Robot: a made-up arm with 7 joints.
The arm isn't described. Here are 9 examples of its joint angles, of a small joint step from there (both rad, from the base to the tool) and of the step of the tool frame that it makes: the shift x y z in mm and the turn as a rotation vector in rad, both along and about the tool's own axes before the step.
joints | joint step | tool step
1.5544 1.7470 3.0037 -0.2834 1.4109 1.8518 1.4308 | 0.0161 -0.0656 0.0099 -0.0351 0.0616 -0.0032 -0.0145 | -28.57 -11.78 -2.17 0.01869 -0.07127 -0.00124
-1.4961 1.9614 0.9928 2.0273 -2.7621 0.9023 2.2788 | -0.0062 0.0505 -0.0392 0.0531 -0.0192 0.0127 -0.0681 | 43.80 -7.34 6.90 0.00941 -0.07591 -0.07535
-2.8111 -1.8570 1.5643 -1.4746 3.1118 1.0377 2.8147 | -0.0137 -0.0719 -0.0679 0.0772 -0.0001 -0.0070 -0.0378 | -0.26 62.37 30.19 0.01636 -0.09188 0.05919
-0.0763 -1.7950 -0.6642 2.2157 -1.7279 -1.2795 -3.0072 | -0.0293 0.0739 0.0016 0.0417 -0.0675 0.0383 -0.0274 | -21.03 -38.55 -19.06 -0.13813 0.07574 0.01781
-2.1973 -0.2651 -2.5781 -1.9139 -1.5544 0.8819 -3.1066 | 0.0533 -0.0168 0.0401 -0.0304 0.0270 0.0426 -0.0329 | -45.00 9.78 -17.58 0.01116 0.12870 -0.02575
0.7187 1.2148 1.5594 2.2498 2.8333 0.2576 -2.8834 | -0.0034 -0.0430 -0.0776 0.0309 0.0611 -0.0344 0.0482 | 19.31 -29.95 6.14 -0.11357 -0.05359 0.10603
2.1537 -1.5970 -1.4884 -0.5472 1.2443 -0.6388 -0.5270 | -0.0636 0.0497 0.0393 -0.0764 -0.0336 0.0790 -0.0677 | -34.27 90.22 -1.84 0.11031 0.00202 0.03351
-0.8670 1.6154 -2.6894 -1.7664 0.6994 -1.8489 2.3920 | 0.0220 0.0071 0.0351 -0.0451 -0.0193 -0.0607 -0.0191 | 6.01 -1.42 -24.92 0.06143 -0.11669 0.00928
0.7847 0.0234 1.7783 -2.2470 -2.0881 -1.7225 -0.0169 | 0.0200 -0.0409 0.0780 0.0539 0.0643 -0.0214 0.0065 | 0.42 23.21 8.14 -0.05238 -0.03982 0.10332
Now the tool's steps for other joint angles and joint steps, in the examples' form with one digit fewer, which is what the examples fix.
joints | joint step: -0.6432 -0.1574 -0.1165 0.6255 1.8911 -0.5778 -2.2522 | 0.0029 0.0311 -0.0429 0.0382 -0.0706 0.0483 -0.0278
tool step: 32.6 12.6 -16.0 0.0043 0.0085 -0.1488
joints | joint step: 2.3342 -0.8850 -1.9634 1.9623 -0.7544 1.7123 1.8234 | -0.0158 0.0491 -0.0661 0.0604 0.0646 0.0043 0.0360
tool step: 4.1 -21.3 -23.6 -0.0975 -0.0408 0.0722
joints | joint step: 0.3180 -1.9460 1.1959 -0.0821 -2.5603 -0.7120 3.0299 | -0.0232 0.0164 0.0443 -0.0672 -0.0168 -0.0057 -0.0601
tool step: -11.1 -1.4 7.4 0.0252 0.0404 -0.0410
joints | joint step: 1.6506 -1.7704 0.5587 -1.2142 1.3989 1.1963 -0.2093 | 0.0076 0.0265 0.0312 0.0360 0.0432 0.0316 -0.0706
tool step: 6.4 -24.7 19.6 0.0128 -0.0018 -0.0032
